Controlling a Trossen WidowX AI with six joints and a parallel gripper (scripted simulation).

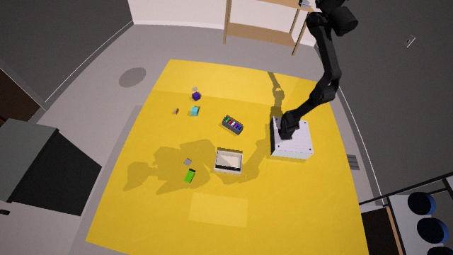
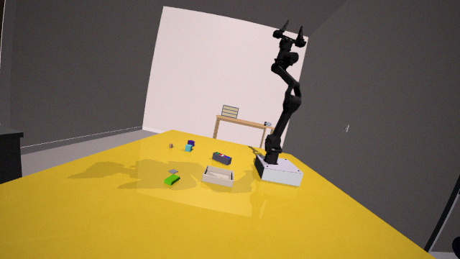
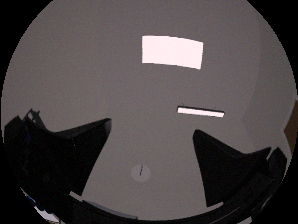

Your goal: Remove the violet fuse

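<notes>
Now: the violet fuse 840 mm below my gripper tip, 210 mm ahead of it and 70 mm to the right of it. From my gripper tip the other things lie so: white tray 860 mm below, 270 mm ahead, 130 mm to the left; then blue fuse 840 mm below, 200 mm ahead, 60 mm to the right; then red fuse 840 mm below, 240 mm ahead, 100 mm to the right.
</notes>
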